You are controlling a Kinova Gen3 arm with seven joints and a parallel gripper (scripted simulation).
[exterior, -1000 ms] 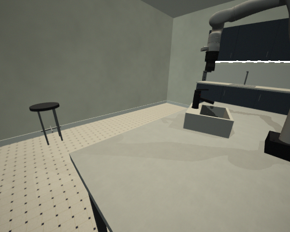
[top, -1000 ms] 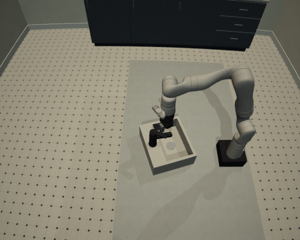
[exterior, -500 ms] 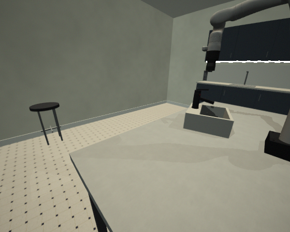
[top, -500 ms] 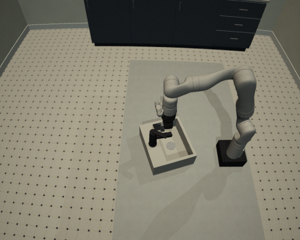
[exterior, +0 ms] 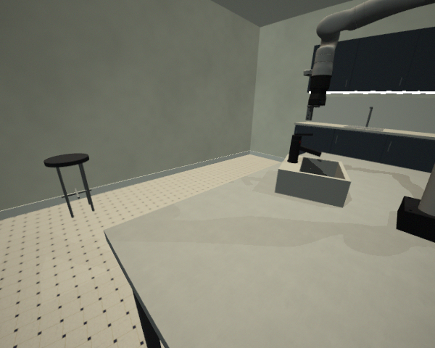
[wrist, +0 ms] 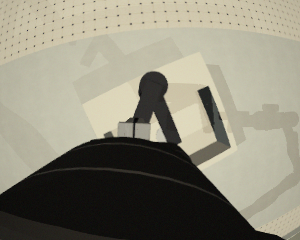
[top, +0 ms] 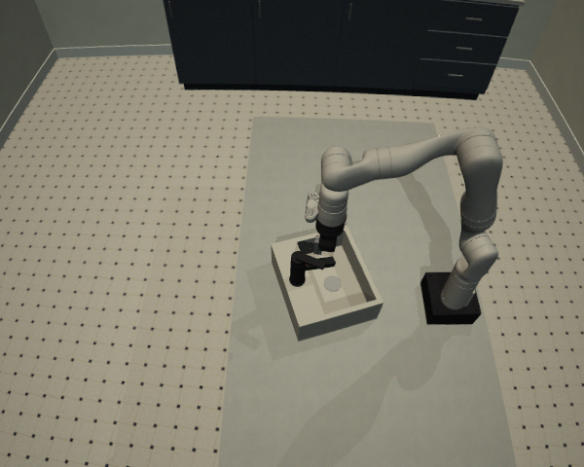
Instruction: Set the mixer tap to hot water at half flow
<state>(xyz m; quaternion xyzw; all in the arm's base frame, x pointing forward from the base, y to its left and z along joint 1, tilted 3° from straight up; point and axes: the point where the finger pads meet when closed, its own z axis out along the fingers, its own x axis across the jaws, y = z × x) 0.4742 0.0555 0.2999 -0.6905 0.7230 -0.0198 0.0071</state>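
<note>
Right now the lever is 2 cm ahead of my hand, 1 cm to the right of it and 9 cm below it. Also, from my hand: sink basin: 5 cm behind, 8 cm to the right, 32 cm below.
</note>
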